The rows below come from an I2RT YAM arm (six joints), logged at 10 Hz.
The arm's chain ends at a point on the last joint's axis. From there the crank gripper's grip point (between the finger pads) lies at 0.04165 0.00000 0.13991 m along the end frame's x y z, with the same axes.
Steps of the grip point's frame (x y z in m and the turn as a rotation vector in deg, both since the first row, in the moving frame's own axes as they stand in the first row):
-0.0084, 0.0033, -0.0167, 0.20, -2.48, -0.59
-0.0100, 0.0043, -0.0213, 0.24, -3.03, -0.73
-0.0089, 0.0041, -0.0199, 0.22, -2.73, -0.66
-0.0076, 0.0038, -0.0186, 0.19, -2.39, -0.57
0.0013, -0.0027, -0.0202, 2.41, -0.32, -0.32
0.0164, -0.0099, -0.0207, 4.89, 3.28, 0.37
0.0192, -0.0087, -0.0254, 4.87, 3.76, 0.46
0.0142, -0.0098, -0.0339, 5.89, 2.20, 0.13
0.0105, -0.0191, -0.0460, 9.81, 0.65, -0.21
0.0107, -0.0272, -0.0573, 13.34, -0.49, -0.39
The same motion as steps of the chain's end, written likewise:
-0.0023, 0.0042, -0.0184, 0.20, -2.48, -0.59
-0.0025, 0.0054, -0.0233, 0.24, -3.03, -0.73
-0.0022, 0.0051, -0.0217, 0.22, -2.73, -0.66
-0.0017, 0.0047, -0.0202, 0.19, -2.39, -0.57
0.0021, 0.0034, -0.0203, 2.41, -0.32, -0.32
0.0084, 0.0016, -0.0176, 4.89, 3.28, 0.37
0.0101, 0.0027, -0.0219, 4.87, 3.76, 0.46
0.0089, 0.0044, -0.0315, 5.89, 2.20, 0.13
0.0090, 0.0049, -0.0435, 9.81, 0.65, -0.21
0.0120, 0.0054, -0.0538, 13.34, -0.49, -0.39

